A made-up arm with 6 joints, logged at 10 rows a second.
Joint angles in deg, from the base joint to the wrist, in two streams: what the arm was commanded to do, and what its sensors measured. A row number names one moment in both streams.
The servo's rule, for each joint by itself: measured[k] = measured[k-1] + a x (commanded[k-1-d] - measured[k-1]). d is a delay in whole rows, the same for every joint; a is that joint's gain. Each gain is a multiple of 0.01, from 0.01 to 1. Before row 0 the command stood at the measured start. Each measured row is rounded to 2 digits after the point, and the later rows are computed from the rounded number. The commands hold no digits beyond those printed.
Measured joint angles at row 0:
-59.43, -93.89, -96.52, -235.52, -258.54, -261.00
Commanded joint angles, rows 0 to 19:
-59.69, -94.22, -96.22, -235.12, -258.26, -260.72
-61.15, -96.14, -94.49, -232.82, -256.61, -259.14
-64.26, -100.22, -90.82, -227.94, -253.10, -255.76
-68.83, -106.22, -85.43, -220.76, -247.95, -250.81
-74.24, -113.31, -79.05, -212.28, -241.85, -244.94
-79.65, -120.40, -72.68, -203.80, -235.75, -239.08
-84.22, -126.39, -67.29, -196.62, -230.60, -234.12
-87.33, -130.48, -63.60, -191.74, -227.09, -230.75
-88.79, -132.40, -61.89, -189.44, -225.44, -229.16
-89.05, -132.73, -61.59, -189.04, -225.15, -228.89
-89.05, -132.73, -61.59, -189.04, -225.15, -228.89
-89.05, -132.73, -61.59, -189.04, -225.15, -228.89
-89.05, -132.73, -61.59, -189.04, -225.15, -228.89
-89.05, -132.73, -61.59, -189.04, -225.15, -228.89
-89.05, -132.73, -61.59, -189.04, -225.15, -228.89
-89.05, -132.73, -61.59, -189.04, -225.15, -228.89
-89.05, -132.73, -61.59, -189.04, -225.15, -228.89
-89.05, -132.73, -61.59, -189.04, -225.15, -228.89
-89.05, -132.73, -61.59, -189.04, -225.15, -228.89
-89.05, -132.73, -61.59, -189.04, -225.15, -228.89
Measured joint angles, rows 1 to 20:
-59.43, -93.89, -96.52, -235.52, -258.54, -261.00
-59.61, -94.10, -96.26, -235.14, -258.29, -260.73
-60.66, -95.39, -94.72, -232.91, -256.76, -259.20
-63.11, -98.43, -91.33, -228.14, -253.43, -255.90
-67.00, -103.34, -86.20, -221.06, -248.44, -251.01
-71.92, -109.62, -79.98, -212.63, -242.44, -245.18
-77.18, -116.41, -73.63, -204.15, -236.35, -239.32
-81.97, -122.70, -68.11, -196.92, -231.12, -234.33
-85.61, -127.60, -64.19, -191.95, -227.45, -230.89
-87.77, -130.62, -62.19, -189.54, -225.62, -229.23
-88.64, -131.95, -61.67, -189.06, -225.19, -228.90
-88.92, -132.44, -61.60, -189.04, -225.15, -228.89
-89.01, -132.62, -61.59, -189.04, -225.15, -228.89
-89.04, -132.69, -61.59, -189.04, -225.15, -228.89
-89.05, -132.72, -61.59, -189.04, -225.15, -228.89
-89.05, -132.73, -61.59, -189.04, -225.15, -228.89
-89.05, -132.73, -61.59, -189.04, -225.15, -228.89
-89.05, -132.73, -61.59, -189.04, -225.15, -228.89
-89.05, -132.73, -61.59, -189.04, -225.15, -228.89
-89.05, -132.73, -61.59, -189.04, -225.15, -228.89
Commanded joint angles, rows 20 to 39:
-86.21, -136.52, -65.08, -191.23, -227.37, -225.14
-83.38, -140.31, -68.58, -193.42, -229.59, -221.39
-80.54, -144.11, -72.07, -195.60, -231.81, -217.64
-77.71, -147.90, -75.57, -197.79, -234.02, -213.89
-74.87, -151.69, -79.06, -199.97, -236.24, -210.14
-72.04, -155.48, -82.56, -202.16, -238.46, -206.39
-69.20, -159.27, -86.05, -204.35, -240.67, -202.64
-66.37, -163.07, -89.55, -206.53, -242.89, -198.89
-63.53, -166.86, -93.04, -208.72, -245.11, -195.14
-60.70, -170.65, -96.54, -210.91, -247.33, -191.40
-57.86, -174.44, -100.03, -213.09, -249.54, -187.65
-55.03, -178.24, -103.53, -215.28, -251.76, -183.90
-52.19, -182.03, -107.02, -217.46, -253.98, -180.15
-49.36, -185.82, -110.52, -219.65, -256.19, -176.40
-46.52, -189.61, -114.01, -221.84, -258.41, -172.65
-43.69, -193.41, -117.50, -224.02, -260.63, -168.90
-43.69, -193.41, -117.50, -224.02, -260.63, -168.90
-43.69, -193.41, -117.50, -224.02, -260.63, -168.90
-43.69, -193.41, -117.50, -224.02, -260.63, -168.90
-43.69, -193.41, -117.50, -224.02, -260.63, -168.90
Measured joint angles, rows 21 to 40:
-89.05, -132.73, -61.59, -189.04, -225.15, -228.89
-87.12, -135.12, -64.63, -191.14, -227.17, -225.29
-84.58, -138.39, -68.07, -193.33, -229.37, -221.55
-81.83, -141.99, -71.55, -195.51, -231.59, -217.80
-79.03, -145.71, -75.05, -197.70, -233.80, -214.05
-76.20, -149.48, -78.54, -199.88, -236.02, -210.30
-73.37, -153.26, -82.04, -202.07, -238.24, -206.55
-70.53, -157.05, -85.53, -204.26, -240.45, -202.80
-67.70, -160.84, -89.03, -206.44, -242.67, -199.05
-64.86, -164.63, -92.52, -208.63, -244.89, -195.30
-62.03, -168.42, -96.02, -210.82, -247.11, -191.56
-59.19, -172.21, -99.51, -213.00, -249.32, -187.81
-56.36, -176.01, -103.01, -215.19, -251.54, -184.06
-53.52, -179.80, -106.50, -217.37, -253.76, -180.31
-50.69, -183.59, -110.00, -219.56, -255.97, -176.56
-47.85, -187.38, -113.49, -221.75, -258.19, -172.81
-45.02, -191.18, -116.98, -223.93, -260.41, -169.06
-44.12, -192.58, -117.43, -224.02, -260.61, -168.91
-43.83, -193.10, -117.49, -224.02, -260.63, -168.90
-43.73, -193.30, -117.50, -224.02, -260.63, -168.90

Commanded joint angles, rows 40 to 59:
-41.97, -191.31, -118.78, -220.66, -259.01, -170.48
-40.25, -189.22, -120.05, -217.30, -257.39, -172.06
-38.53, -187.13, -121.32, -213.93, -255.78, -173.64
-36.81, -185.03, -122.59, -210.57, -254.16, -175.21
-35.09, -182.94, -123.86, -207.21, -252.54, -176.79
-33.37, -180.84, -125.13, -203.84, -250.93, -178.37
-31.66, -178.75, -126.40, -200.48, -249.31, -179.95
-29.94, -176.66, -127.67, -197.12, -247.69, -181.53
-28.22, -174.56, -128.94, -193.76, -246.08, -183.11
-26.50, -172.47, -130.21, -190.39, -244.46, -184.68
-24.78, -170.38, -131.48, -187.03, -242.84, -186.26
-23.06, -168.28, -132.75, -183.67, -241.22, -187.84
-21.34, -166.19, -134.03, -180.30, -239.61, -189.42
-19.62, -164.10, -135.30, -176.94, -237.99, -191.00
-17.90, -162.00, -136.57, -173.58, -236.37, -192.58
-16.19, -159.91, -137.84, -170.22, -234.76, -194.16
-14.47, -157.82, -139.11, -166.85, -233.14, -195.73
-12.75, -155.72, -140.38, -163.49, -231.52, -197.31
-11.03, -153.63, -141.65, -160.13, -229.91, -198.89
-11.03, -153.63, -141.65, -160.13, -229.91, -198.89
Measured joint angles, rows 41 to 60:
-43.70, -193.37, -117.50, -224.02, -260.63, -168.90
-42.52, -192.07, -118.61, -220.79, -259.16, -170.42
-40.98, -190.27, -119.86, -217.44, -257.55, -171.99
-39.31, -188.29, -121.13, -214.07, -255.94, -173.57
-37.61, -186.24, -122.40, -210.71, -254.32, -175.14
-35.90, -184.16, -123.67, -207.35, -252.70, -176.72
-34.18, -182.07, -124.94, -203.98, -251.09, -178.30
-32.47, -179.98, -126.21, -200.62, -249.47, -179.88
-30.75, -177.89, -127.48, -197.26, -247.85, -181.46
-29.03, -175.79, -128.75, -193.90, -246.24, -183.04
-27.31, -173.70, -130.02, -190.53, -244.62, -184.61
-25.59, -171.61, -131.29, -187.17, -243.00, -186.19
-23.87, -169.51, -132.56, -183.81, -241.38, -187.77
-22.15, -167.42, -133.84, -180.44, -239.77, -189.35
-20.43, -165.33, -135.11, -177.08, -238.15, -190.93
-18.71, -163.23, -136.38, -173.72, -236.53, -192.51
-17.00, -161.14, -137.65, -170.36, -234.92, -194.09
-15.28, -159.05, -138.92, -166.99, -233.30, -195.66
-13.56, -156.95, -140.19, -163.63, -231.68, -197.24
-11.84, -154.86, -141.46, -160.27, -230.07, -198.82

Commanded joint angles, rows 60 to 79:
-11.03, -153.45, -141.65, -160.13, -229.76, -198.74
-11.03, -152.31, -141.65, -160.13, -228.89, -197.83
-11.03, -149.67, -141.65, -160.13, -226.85, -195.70
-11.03, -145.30, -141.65, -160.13, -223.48, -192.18
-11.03, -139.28, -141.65, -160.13, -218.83, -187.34
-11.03, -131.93, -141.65, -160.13, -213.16, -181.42
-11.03, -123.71, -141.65, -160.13, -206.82, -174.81
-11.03, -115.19, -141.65, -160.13, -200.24, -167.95
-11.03, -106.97, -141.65, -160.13, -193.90, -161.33
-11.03, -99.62, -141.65, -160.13, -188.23, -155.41
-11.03, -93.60, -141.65, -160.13, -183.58, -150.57
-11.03, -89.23, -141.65, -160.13, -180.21, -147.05
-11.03, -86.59, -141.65, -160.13, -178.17, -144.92
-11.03, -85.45, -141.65, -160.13, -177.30, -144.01
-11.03, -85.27, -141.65, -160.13, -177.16, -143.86
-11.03, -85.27, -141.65, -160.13, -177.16, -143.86
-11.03, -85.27, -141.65, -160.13, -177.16, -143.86
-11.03, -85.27, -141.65, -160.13, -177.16, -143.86
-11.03, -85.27, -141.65, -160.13, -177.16, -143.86
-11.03, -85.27, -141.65, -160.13, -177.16, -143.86
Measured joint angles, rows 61 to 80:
-11.29, -154.09, -141.63, -160.14, -229.92, -198.89
-11.11, -153.69, -141.65, -160.13, -229.77, -198.75
-11.06, -152.82, -141.65, -160.13, -228.97, -197.87
-11.04, -150.84, -141.65, -160.13, -227.04, -195.79
-11.03, -147.35, -141.65, -160.13, -223.80, -192.32
-11.03, -142.27, -141.65, -160.13, -219.28, -187.54
-11.03, -135.76, -141.65, -160.13, -213.71, -181.66
-11.03, -128.17, -141.65, -160.13, -207.44, -175.08
-11.03, -119.99, -141.65, -160.13, -200.89, -168.24
-11.03, -111.79, -141.65, -160.13, -194.53, -161.61
-11.03, -104.12, -141.65, -160.13, -188.80, -155.66
-11.03, -97.49, -141.65, -160.13, -184.05, -150.77
-11.03, -92.29, -141.65, -160.13, -180.56, -147.20
-11.03, -88.70, -141.65, -160.13, -178.39, -145.01
-11.03, -86.65, -141.65, -160.13, -177.40, -144.05
-11.03, -85.78, -141.65, -160.13, -177.18, -143.87
-11.03, -85.46, -141.65, -160.13, -177.16, -143.86
-11.03, -85.34, -141.65, -160.13, -177.16, -143.86
-11.03, -85.30, -141.65, -160.13, -177.16, -143.86
-11.03, -85.28, -141.65, -160.13, -177.16, -143.86

